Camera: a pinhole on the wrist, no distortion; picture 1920 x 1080 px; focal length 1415.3 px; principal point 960.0 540.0 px. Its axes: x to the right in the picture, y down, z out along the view. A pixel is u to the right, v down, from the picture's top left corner.
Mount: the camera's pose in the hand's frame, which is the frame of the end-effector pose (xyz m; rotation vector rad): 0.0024 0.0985 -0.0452 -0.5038 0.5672 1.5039
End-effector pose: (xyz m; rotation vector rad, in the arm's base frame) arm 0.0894 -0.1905 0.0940 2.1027 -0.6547 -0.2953
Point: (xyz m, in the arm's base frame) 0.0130 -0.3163 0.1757
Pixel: 579 527
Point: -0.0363 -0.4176 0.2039
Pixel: 878 462
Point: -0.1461 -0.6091 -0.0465
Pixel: 66 513
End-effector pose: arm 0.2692 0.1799 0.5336 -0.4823 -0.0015 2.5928
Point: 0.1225 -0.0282 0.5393
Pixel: 1546 443
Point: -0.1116 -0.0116 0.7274
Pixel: 838 79
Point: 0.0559 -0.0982 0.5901
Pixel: 1463 481
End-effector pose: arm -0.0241 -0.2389 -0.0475 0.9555 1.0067 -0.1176
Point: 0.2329 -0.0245 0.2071
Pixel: 1848 485
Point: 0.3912 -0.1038 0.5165
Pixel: 1477 952
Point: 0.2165 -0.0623 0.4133
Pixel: outside the picture
